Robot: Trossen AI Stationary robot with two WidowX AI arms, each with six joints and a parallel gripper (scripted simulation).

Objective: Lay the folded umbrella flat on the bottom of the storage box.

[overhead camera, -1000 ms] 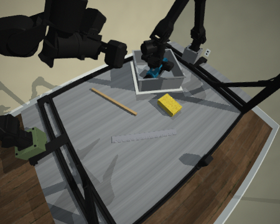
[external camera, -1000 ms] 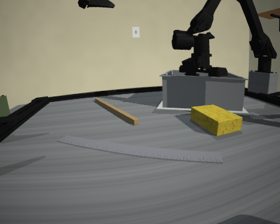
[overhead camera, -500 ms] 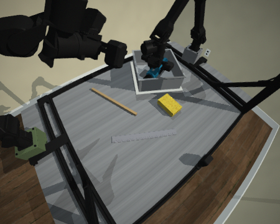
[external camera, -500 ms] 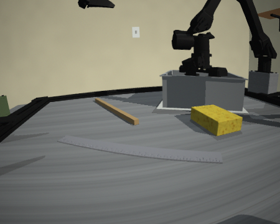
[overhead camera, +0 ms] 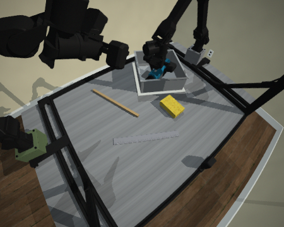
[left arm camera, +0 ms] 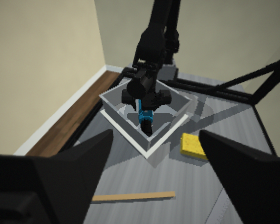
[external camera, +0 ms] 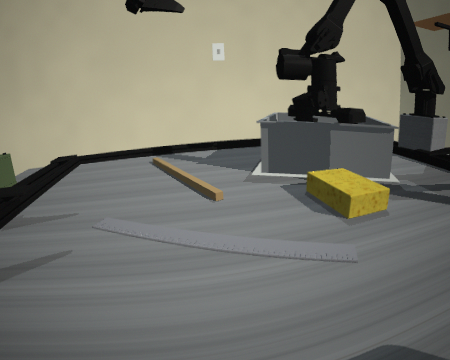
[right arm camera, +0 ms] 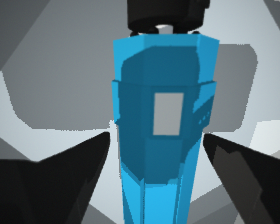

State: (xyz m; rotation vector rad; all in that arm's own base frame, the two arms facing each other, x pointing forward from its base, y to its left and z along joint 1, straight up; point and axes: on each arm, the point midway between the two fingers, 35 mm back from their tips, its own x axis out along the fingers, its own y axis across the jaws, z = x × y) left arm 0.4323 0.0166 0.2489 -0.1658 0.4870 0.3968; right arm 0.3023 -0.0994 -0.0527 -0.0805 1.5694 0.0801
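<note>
The grey storage box is 10 mm below my right hand. From my right hand the other things lie so: wooden stick 320 mm to the left, 50 mm below, 20 mm behind; then grey ruler 300 mm to the left, 280 mm behind, 50 mm below; then folded umbrella 20 mm below.
</note>
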